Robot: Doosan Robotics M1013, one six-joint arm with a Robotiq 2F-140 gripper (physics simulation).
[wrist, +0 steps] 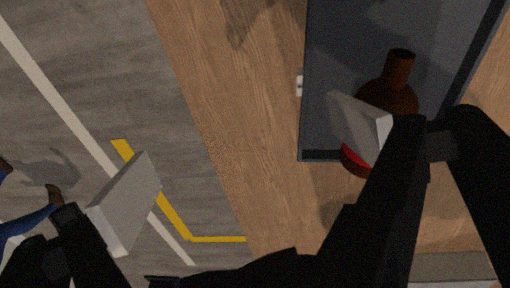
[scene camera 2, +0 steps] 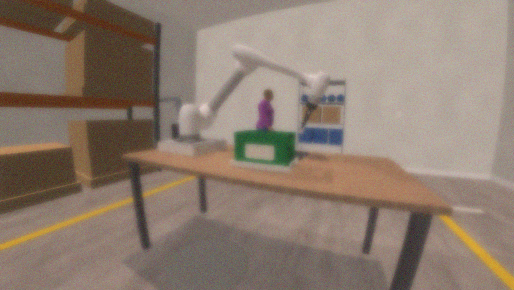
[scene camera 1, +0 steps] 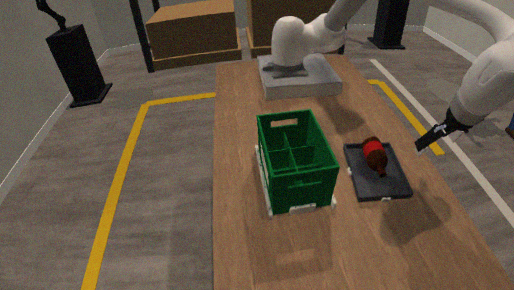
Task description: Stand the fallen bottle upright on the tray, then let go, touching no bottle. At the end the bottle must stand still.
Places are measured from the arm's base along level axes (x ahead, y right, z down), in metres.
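Pixels of known places: gripper, fingertip midpoint: (wrist: 240, 141) (scene camera 2: 301, 130) (scene camera 1: 434, 145); arm's base, origin of the base link: (scene camera 2: 190, 141) (scene camera 1: 287, 69).
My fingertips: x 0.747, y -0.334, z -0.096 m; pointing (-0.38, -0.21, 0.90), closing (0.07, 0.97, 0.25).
Note:
Ahead of a thing's pixels: the offset from my fingertips to its top centre. Level surfaces: height alone.
A brown bottle {dx -0.090, dy +0.138, dz +0.089 m} (scene camera 1: 374, 154) (wrist: 389, 96) with a red label lies on its side on the dark tray (scene camera 1: 372, 191) (wrist: 322, 125). Its neck points toward the tray's front in scene camera 1, and its base end is at the back rim. In the wrist view a finger pad hides part of the bottle. The bottle does not show in scene camera 2. My gripper (scene camera 1: 419, 149) (scene camera 2: 303, 129) (wrist: 240, 141) is open and empty. It hangs above and to the right of the tray in scene camera 1, apart from the bottle.
A green crate {dx -0.095, dy +0.444, dz -0.007 m} (scene camera 1: 303, 192) (scene camera 2: 265, 147) with compartments stands left of the tray on the wooden table {dz +0.168 m} (scene camera 1: 240, 240) (scene camera 2: 360, 175). The arm's grey base (scene camera 1: 302, 89) (scene camera 2: 192, 146) is at the table's back. A person (scene camera 2: 266, 111) stands beyond the table; blue-clad legs (wrist: 27, 220) show in the wrist view.

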